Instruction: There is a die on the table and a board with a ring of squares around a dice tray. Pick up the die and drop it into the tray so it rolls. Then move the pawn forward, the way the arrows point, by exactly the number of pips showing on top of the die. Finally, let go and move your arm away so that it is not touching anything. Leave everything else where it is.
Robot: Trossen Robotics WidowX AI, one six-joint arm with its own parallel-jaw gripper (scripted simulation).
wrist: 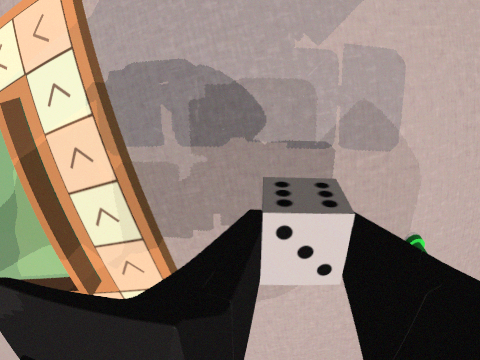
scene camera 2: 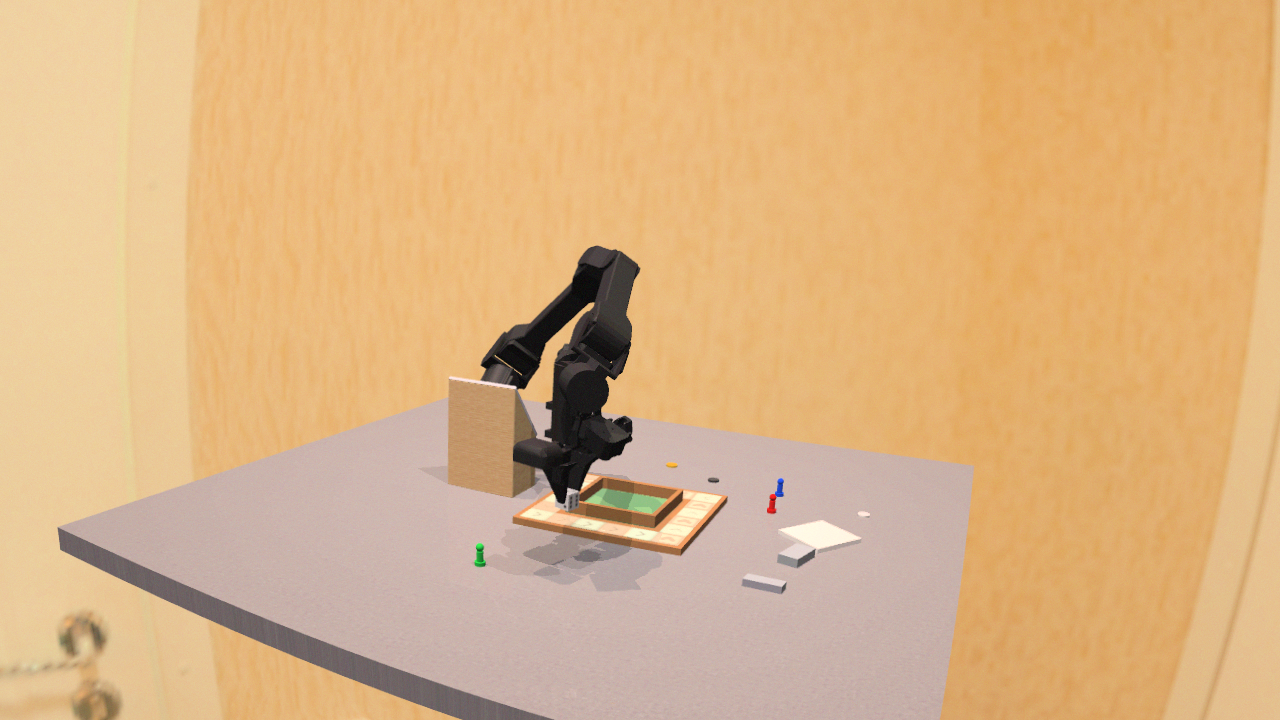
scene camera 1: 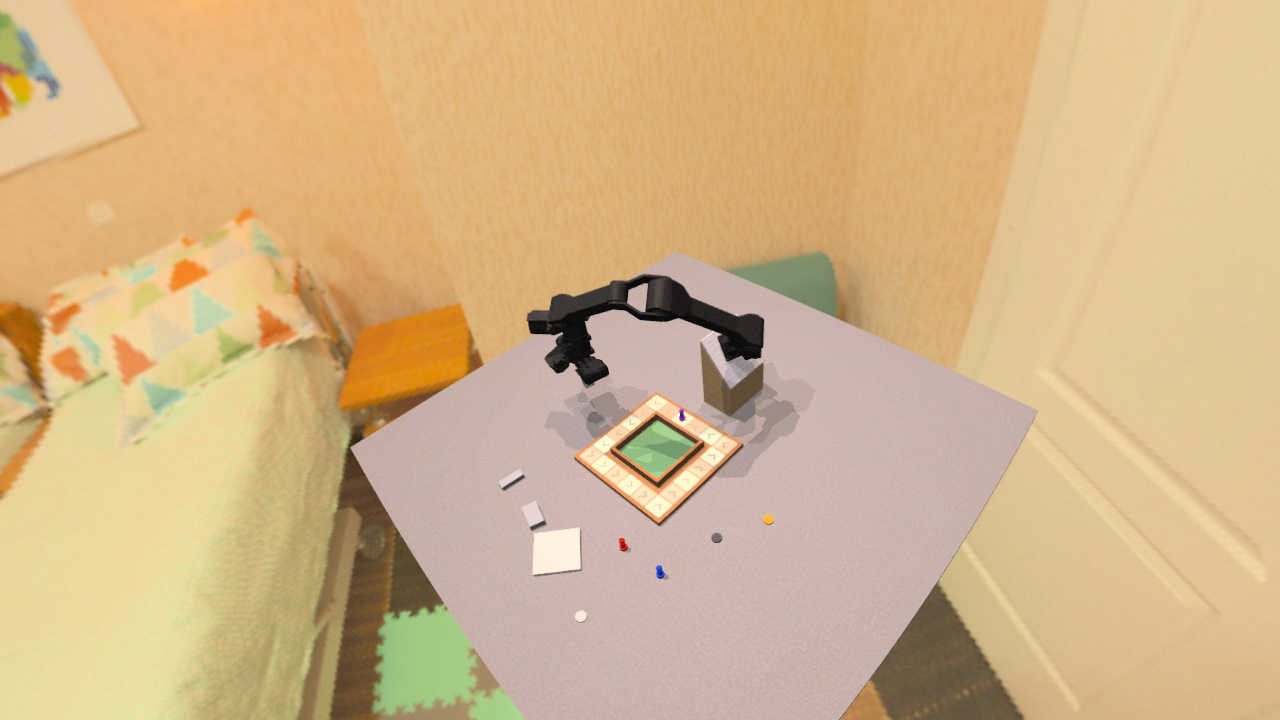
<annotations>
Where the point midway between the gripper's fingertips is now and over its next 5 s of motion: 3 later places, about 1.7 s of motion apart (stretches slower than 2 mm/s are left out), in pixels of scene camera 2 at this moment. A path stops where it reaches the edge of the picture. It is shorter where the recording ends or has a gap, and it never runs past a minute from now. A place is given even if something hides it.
The gripper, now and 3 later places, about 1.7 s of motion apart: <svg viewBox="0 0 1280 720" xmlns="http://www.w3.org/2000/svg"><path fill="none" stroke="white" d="M567 500L627 465L617 462L622 454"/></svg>
</annotations>
